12 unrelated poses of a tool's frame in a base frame.
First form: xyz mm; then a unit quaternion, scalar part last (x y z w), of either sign.
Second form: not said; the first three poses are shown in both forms.
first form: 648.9, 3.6, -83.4, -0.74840, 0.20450, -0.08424, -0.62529
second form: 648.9, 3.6, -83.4, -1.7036, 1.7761, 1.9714
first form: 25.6, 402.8, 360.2, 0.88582, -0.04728, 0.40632, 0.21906
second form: 25.6, 402.8, 360.2, -0.5478, 2.1820, 2.7005
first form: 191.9, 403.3, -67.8, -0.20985, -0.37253, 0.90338, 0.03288
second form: 191.9, 403.3, -67.8, -2.1202, 0.8836, -1.0942
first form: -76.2, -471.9, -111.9, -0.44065, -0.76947, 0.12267, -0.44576
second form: -76.2, -471.9, -111.9, -0.7886, 2.1804, 0.2515
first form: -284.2, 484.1, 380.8, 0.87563, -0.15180, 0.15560, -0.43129
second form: -284.2, 484.1, 380.8, 1.0529, 2.1890, -1.7454
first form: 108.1, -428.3, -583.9, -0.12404, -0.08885, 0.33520, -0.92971
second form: 108.1, -428.3, -583.9, -1.2952, 0.3064, 0.6032
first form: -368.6, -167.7, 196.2, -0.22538, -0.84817, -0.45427, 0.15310
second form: -368.6, -167.7, 196.2, 1.6361, 2.1417, 2.1556
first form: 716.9, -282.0, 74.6, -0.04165, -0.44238, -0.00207, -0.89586
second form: 716.9, -282.0, 74.6, -0.0916, 0.9209, 0.0962
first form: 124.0, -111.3, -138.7, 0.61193, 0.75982, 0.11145, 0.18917
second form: 124.0, -111.3, -138.7, -0.1456, 2.6989, 1.2104
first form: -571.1, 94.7, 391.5, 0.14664, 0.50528, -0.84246, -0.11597
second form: -571.1, 94.7, 391.5, -1.9900, 1.1081, -1.4251
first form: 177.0, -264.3, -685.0, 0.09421, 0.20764, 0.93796, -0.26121
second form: 177.0, -264.3, -685.0, 1.4165, 0.4601, 2.2683
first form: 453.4, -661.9, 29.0, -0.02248, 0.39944, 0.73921, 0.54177
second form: 453.4, -661.9, 29.0, 0.9945, 0.8232, 0.8821
